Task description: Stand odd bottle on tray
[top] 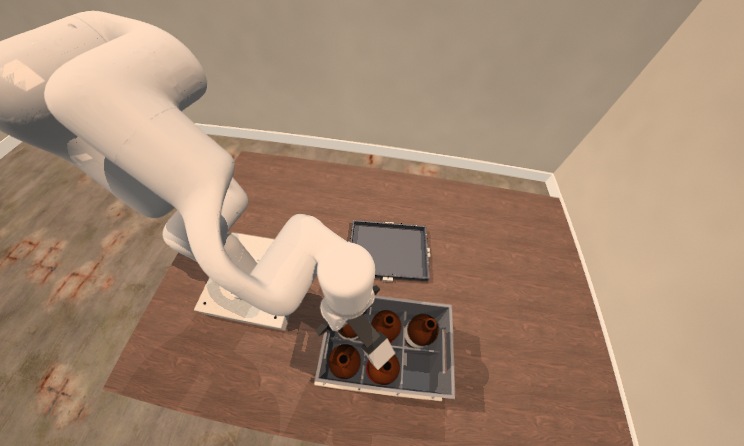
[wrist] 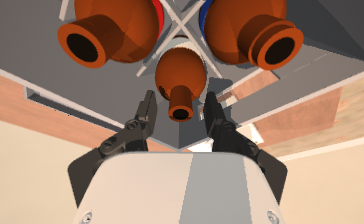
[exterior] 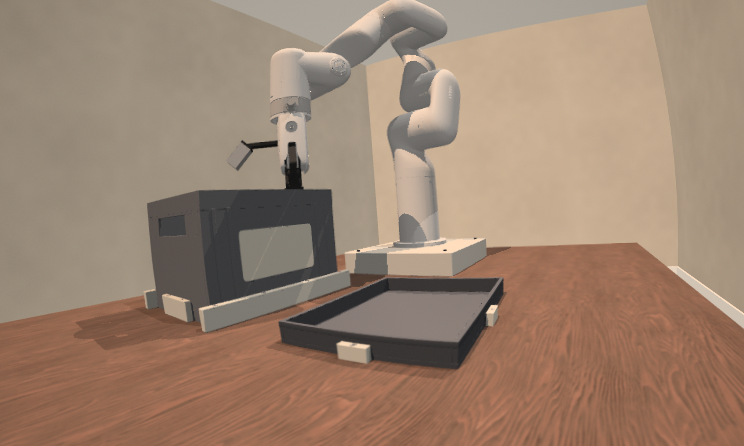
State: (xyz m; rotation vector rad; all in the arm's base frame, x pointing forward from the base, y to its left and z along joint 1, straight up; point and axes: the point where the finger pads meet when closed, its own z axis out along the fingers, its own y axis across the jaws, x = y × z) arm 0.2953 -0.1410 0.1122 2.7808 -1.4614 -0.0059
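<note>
My hand is 9 cm short of the brown bottle, 7 cm above it and 1 cm to the left of it. Round my hand: dark tray 23 cm to the left, 15 cm below, 13 cm ahead; dark grey crate 8 cm ahead, 7 cm below, 6 cm to the right.
</note>
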